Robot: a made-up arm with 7 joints. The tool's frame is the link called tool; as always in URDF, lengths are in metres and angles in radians. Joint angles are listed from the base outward.
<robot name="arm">
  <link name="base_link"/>
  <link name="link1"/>
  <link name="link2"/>
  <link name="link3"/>
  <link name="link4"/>
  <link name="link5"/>
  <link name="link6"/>
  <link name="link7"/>
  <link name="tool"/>
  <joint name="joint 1" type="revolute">
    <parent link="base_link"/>
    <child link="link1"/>
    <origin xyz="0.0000 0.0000 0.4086"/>
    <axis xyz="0 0 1"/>
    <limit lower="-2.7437" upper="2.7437"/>
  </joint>
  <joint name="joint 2" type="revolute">
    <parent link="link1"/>
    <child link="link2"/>
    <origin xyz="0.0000 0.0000 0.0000"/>
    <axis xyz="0 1 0"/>
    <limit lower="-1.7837" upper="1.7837"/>
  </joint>
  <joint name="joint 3" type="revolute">
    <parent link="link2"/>
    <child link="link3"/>
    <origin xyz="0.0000 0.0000 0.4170"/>
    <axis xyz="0 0 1"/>
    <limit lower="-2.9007" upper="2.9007"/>
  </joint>
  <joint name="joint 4" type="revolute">
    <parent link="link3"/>
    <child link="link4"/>
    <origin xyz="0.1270 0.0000 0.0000"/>
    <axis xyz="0 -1 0"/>
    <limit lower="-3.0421" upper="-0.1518"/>
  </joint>
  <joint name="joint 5" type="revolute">
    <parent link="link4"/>
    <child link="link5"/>
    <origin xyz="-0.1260 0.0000 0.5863"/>
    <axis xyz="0 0 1"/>
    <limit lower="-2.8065" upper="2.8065"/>
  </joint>
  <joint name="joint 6" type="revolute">
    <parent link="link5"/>
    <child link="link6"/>
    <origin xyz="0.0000 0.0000 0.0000"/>
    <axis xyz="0 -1 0"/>
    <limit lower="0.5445" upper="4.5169"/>
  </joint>
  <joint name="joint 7" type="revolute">
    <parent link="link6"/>
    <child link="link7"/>
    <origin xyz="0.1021 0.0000 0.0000"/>
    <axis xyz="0 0 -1"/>
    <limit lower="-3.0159" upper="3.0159"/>
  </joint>
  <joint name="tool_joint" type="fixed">
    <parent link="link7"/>
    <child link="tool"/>
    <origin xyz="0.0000 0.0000 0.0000" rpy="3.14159 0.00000 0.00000"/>
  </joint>
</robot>
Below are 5 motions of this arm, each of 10 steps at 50 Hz.
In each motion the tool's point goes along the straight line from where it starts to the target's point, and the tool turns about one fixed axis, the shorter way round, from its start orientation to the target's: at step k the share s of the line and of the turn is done. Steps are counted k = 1, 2, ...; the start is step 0. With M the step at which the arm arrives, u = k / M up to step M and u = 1 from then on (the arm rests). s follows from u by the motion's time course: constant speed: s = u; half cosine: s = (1 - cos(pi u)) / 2; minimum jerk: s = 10 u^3 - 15 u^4 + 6 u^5.
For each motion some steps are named. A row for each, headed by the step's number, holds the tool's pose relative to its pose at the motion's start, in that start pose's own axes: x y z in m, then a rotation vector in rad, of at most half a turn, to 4 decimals.
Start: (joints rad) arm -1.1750 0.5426 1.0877 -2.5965 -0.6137 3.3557 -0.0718
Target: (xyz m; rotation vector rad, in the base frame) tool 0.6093 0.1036 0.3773 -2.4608 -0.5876 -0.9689
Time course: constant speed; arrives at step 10
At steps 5, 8, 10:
5: 0.0324 -0.0394 0.0047 0.0365 0.0444 -0.0067
8: 0.0518 -0.0630 0.0075 0.0584 0.0710 -0.0107
10: 0.0647 -0.0787 0.0094 0.0730 0.0887 -0.0133

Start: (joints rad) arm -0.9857 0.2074 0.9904 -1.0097 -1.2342 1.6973 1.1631
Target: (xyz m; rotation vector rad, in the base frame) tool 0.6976 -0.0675 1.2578 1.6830 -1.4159 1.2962
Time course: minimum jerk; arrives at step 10
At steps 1, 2, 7, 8, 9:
1: 0.0001 0.0002 -0.0007 0.0005 0.0003 0.0000
2: 0.0009 0.0011 -0.0049 0.0034 0.0020 -0.0001
7: 0.0128 0.0156 -0.0711 0.0485 0.0285 -0.0020
8: 0.0144 0.0175 -0.0801 0.0546 0.0321 -0.0023
9: 0.0151 0.0184 -0.0843 0.0575 0.0338 -0.0024

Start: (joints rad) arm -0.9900 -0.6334 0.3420 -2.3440 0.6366 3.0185 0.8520
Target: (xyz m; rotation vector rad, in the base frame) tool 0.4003 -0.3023 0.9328 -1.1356 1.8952 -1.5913
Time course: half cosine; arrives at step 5
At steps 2, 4, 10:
2: 0.0046 -0.0005 0.0024 0.0050 -0.0017 0.0276
4: 0.0120 -0.0014 0.0063 0.0132 -0.0044 0.0721
10: 0.0132 -0.0015 0.0069 0.0145 -0.0048 0.0798

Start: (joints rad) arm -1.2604 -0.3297 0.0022 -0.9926 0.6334 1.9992 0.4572
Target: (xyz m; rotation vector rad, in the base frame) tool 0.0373 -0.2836 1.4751 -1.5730 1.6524 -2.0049
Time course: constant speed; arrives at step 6
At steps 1, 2, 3, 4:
1: 0.0026 0.0034 -0.0018 -0.0051 0.0056 0.0104
2: 0.0053 0.0068 -0.0035 -0.0103 0.0113 0.0208
3: 0.0079 0.0102 -0.0053 -0.0154 0.0169 0.0311
4: 0.0105 0.0136 -0.0071 -0.0205 0.0226 0.0415

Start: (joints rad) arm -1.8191 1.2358 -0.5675 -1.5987 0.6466 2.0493 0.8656
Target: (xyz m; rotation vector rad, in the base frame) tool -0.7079 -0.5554 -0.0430 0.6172 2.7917 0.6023
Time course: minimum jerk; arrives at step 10
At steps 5, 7, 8, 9, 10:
5: 0.0486 0.0090 0.0018 0.0345 0.0023 0.0052
7: 0.0813 0.0151 0.0030 0.0577 0.0039 0.0087
8: 0.0915 0.0169 0.0034 0.0649 0.0043 0.0098
9: 0.0963 0.0178 0.0036 0.0683 0.0046 0.0103
10: 0.0971 0.0180 0.0036 0.0689 0.0046 0.0104

